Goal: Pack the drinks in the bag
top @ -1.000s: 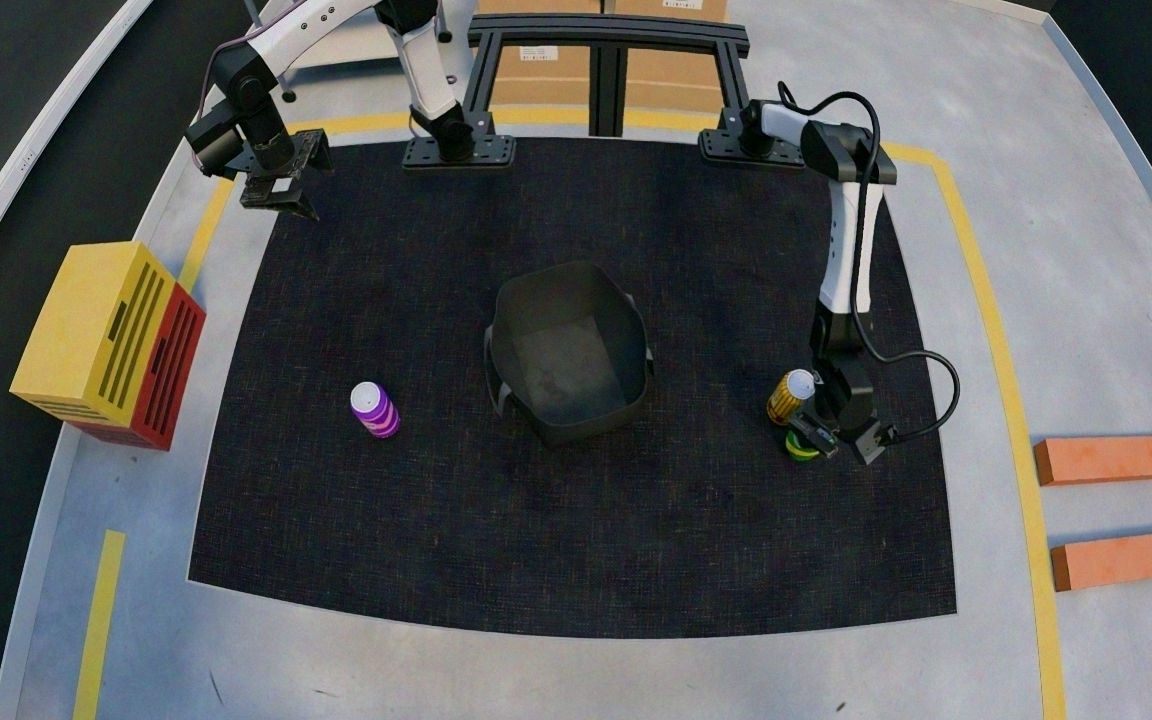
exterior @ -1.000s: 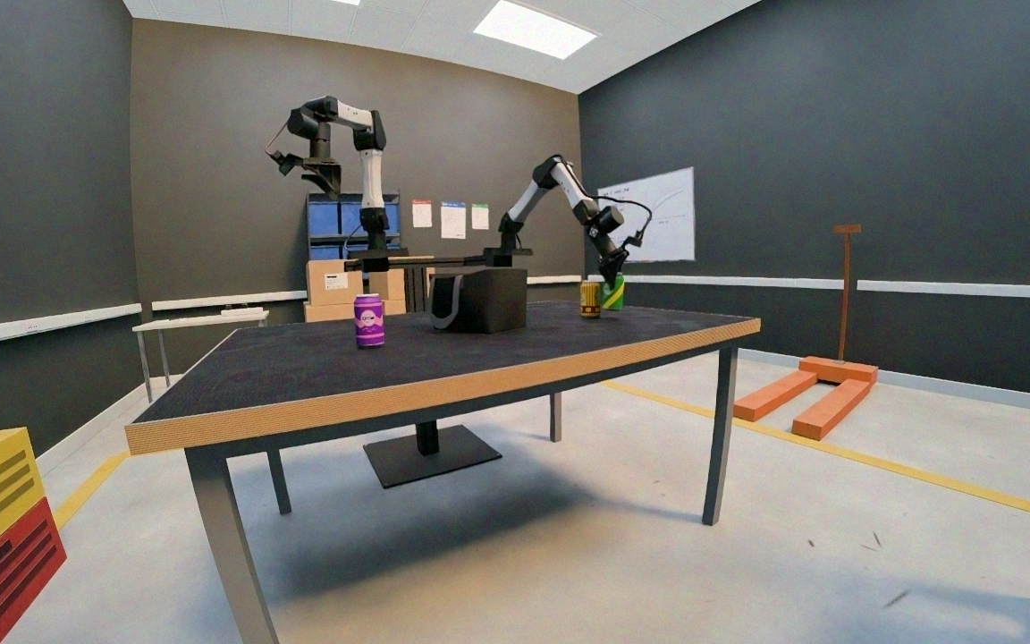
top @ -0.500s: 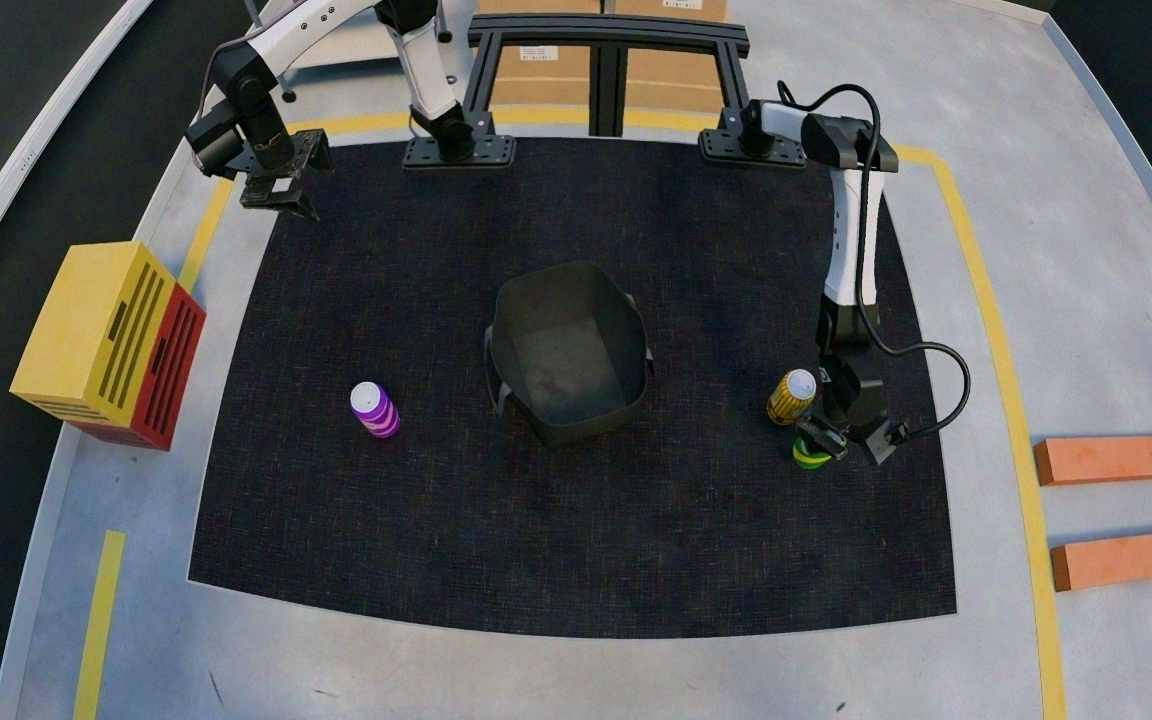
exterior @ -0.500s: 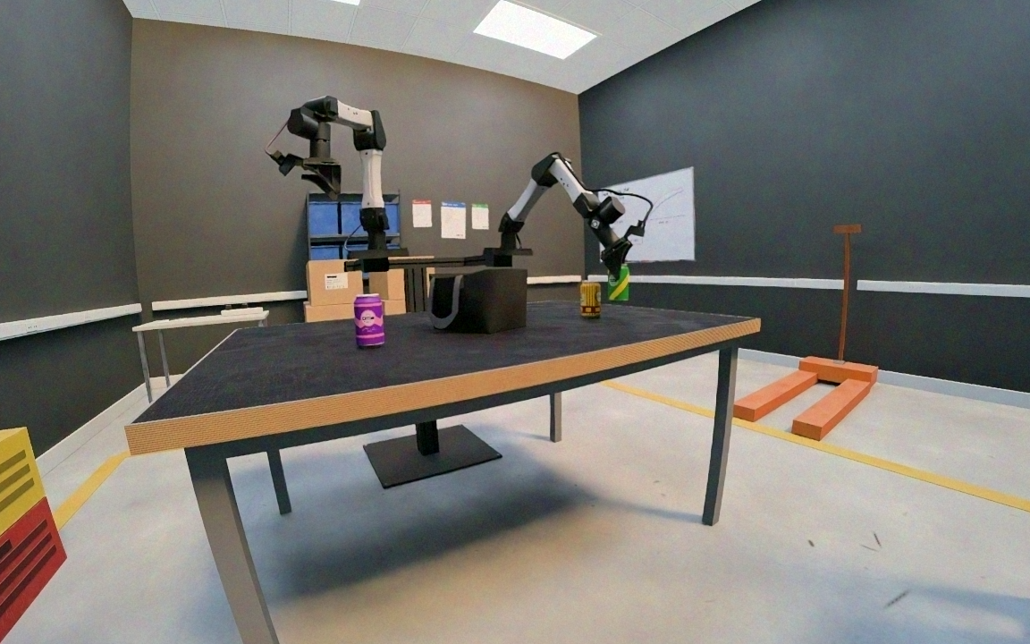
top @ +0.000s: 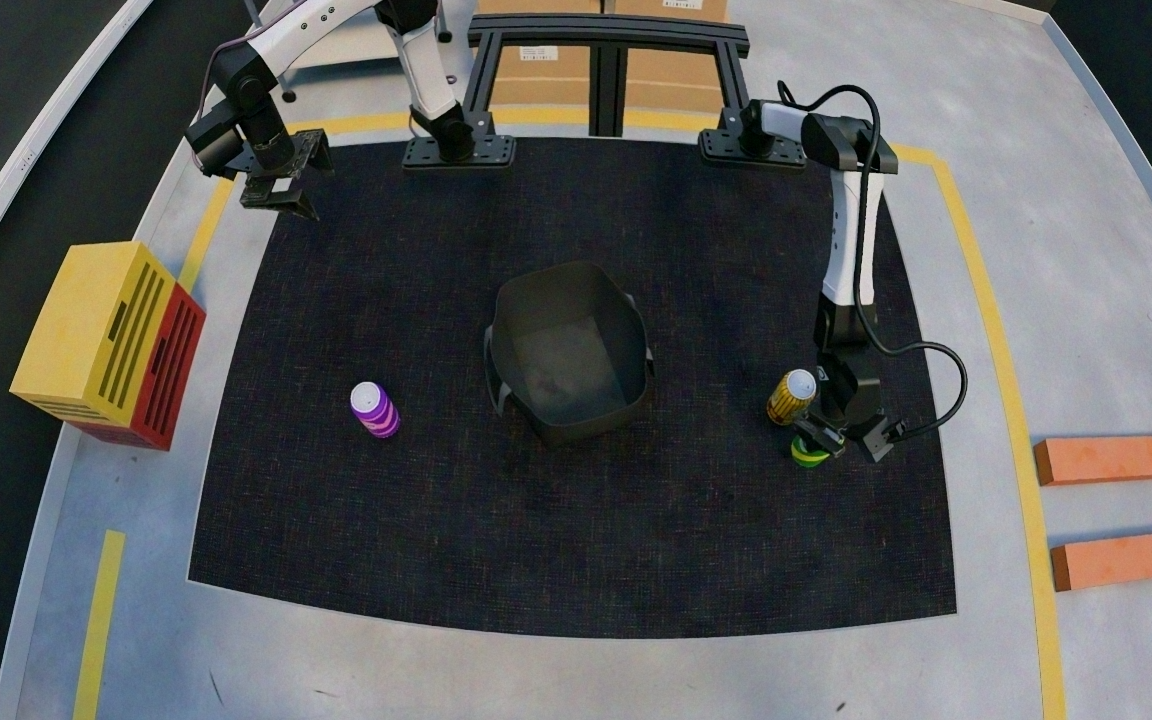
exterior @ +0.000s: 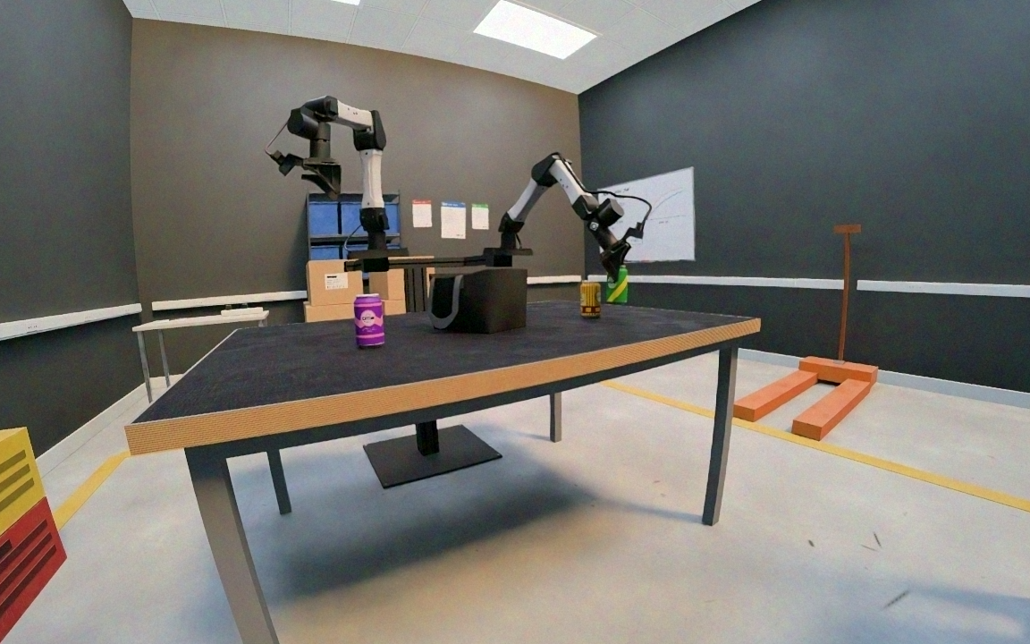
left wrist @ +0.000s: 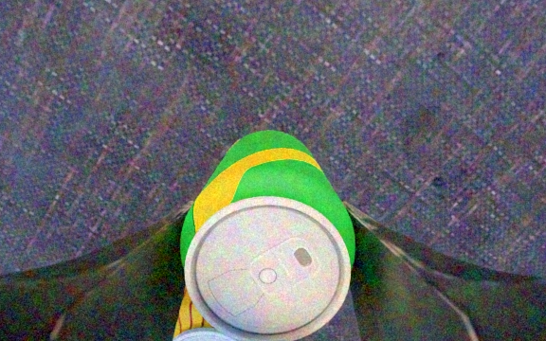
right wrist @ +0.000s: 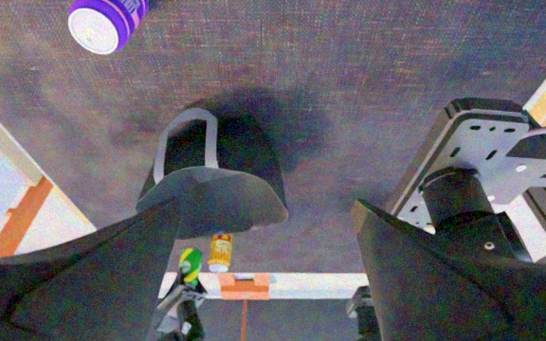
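Note:
The green can lies 2 cm below my left hand. Also, from my left hand: orange can: 10 cm behind, 2 cm to the right, 7 cm below; then purple can: 11 cm behind, 75 cm to the right, 7 cm below.

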